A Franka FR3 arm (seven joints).
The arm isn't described. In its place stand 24 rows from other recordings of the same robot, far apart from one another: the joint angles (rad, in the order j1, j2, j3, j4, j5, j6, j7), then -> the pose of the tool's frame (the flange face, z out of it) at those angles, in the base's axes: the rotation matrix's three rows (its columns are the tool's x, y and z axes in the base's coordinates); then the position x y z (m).
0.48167, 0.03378, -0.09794, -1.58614, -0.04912, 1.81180, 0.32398 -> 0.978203, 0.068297, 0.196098; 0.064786, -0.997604, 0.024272; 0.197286, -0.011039, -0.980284; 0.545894, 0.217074, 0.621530
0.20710, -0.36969, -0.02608, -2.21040, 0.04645, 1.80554, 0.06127 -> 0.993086, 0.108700, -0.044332; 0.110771, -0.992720, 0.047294; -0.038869, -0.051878, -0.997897; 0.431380, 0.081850, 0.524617
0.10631, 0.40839, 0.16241, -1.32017, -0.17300, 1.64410, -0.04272 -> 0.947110, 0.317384, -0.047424; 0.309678, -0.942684, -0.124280; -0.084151, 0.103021, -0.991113; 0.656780, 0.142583, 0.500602
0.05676, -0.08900, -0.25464, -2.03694, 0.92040, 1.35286, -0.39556 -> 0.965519, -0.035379, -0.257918; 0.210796, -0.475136, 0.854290; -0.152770, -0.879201, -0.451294; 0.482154, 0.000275, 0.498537
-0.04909, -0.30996, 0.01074, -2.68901, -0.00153, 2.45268, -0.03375 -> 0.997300, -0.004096, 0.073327; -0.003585, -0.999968, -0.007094; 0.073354, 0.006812, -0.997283; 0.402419, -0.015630, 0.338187
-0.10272, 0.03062, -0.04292, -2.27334, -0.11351, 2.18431, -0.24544 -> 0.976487, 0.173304, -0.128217; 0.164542, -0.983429, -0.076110; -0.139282, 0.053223, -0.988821; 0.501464, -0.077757, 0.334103
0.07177, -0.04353, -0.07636, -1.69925, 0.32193, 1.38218, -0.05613 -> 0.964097, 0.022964, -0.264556; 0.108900, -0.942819, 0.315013; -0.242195, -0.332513, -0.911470; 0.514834, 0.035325, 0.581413
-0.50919, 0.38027, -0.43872, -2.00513, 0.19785, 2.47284, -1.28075 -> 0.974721, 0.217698, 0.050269; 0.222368, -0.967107, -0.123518; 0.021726, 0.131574, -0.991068; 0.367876, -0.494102, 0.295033
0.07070, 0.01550, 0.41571, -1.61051, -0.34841, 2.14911, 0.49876 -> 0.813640, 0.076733, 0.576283; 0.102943, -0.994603, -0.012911; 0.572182, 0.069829, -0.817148; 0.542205, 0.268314, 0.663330
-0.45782, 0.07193, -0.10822, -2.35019, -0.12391, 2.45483, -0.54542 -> 0.997070, 0.074990, -0.015104; 0.073286, -0.993022, -0.092394; -0.021927, 0.091016, -0.995608; 0.431745, -0.274398, 0.303943
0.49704, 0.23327, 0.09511, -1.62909, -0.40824, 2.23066, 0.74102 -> 0.877385, 0.023183, 0.479227; 0.044790, -0.998428, -0.033704; 0.477692, 0.051036, -0.877044; 0.562628, 0.356698, 0.524638
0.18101, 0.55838, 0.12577, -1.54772, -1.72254, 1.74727, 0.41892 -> 0.862199, 0.112893, 0.493830; 0.493249, 0.034996, -0.869184; -0.115407, 0.992991, -0.025511; 0.704357, 0.111921, 0.386766
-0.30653, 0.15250, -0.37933, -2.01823, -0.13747, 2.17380, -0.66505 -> 0.993466, 0.067262, -0.092206; 0.053712, -0.988369, -0.142274; -0.100703, 0.136392, -0.985523; 0.449665, -0.368063, 0.384089
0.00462, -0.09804, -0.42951, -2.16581, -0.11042, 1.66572, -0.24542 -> 0.908909, -0.144137, -0.391291; -0.115140, -0.988629, 0.096720; -0.400783, -0.042857, -0.915170; 0.421163, -0.204862, 0.407976
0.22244, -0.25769, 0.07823, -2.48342, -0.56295, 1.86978, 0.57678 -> 0.995499, 0.016726, -0.093282; -0.040592, -0.814187, -0.579181; -0.085637, 0.580361, -0.809844; 0.400265, 0.081128, 0.370005
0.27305, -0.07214, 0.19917, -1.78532, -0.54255, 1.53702, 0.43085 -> 0.994084, 0.040224, 0.100889; 0.088765, -0.836163, -0.541250; 0.062588, 0.547003, -0.834787; 0.489030, 0.189647, 0.576200
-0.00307, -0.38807, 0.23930, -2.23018, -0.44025, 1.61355, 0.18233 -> 0.987371, 0.126355, -0.095563; 0.055818, -0.841997, -0.536587; -0.148264, 0.524476, -0.838417; 0.410861, 0.063286, 0.517674
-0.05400, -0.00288, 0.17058, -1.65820, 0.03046, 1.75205, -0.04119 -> 0.983678, 0.154345, 0.092493; 0.151165, -0.987678, 0.040503; 0.097605, -0.025861, -0.994889; 0.564926, 0.069031, 0.601039
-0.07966, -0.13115, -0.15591, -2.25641, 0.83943, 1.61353, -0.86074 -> 0.949387, 0.285050, -0.131952; 0.269569, -0.523751, 0.808095; 0.161238, -0.802765, -0.574082; 0.457920, -0.032126, 0.418611
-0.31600, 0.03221, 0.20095, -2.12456, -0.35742, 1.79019, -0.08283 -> 0.918931, 0.160737, -0.360180; 0.050659, -0.953728, -0.296372; -0.391152, 0.254100, -0.884553; 0.498147, -0.087930, 0.375753
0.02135, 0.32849, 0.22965, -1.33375, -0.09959, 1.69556, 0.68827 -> 0.903481, -0.426090, 0.046577; -0.425884, -0.904657, -0.014758; 0.048425, -0.006503, -0.998806; 0.647079, 0.131295, 0.553057
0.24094, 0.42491, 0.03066, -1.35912, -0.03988, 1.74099, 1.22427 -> 0.583867, -0.811134, -0.034065; -0.811785, -0.582779, -0.037055; 0.010204, 0.049289, -0.998732; 0.658450, 0.175818, 0.475706
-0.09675, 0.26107, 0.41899, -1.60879, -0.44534, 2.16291, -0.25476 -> 0.699619, 0.594525, 0.396324; 0.688231, -0.709779, -0.150175; 0.192020, 0.377827, -0.905745; 0.644523, 0.167274, 0.520995
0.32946, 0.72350, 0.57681, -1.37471, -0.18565, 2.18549, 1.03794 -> 0.980400, -0.195797, -0.021876; -0.182380, -0.943955, 0.275113; -0.074516, -0.265731, -0.961163; 0.537030, 0.512560, 0.354669
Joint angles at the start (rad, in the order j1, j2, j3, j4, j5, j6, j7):
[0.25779 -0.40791 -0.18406 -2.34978 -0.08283 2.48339 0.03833]
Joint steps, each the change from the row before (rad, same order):
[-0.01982 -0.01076 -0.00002 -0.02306 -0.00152 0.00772 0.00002]
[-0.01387 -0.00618 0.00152 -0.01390 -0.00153 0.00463 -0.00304]
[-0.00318 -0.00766 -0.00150 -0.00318 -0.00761 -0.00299 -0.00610]
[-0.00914 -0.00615 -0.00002 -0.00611 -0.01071 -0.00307 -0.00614]
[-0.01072 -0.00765 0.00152 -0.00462 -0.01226 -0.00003 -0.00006]
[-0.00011 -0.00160 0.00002 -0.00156 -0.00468 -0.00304 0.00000]
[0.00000 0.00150 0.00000 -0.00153 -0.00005 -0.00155 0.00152]
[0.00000 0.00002 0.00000 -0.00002 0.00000 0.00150 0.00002]
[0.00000 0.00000 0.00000 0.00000 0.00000 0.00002 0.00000]
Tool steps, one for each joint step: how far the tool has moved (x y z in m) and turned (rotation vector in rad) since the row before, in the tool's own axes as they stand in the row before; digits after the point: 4 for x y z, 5 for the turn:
[-0.0071 0.0088 0.0025 -0.00841 -0.00436 0.01551]
[-0.0043 0.0054 0.0016 -0.00623 -0.00283 0.00593]
[-0.0011 0.0023 -0.0023 -0.00523 0.00149 -0.00755]
[-0.0024 0.0041 -0.0005 -0.01005 -0.00292 -0.00664]
[-0.0015 0.0041 -0.0021 -0.01151 0.00309 -0.00174]
[-0.0008 0.0000 0.0001 -0.00268 -0.00294 -0.00361]
[-0.0008 -0.0001 0.0015 -0.00012 -0.00456 0.00124]
[0.0002 0.0000 -0.0001 0.00004 0.00146 0.00002]
[0.0000 0.0000 0.0000 0.00000 0.00002 0.00000]

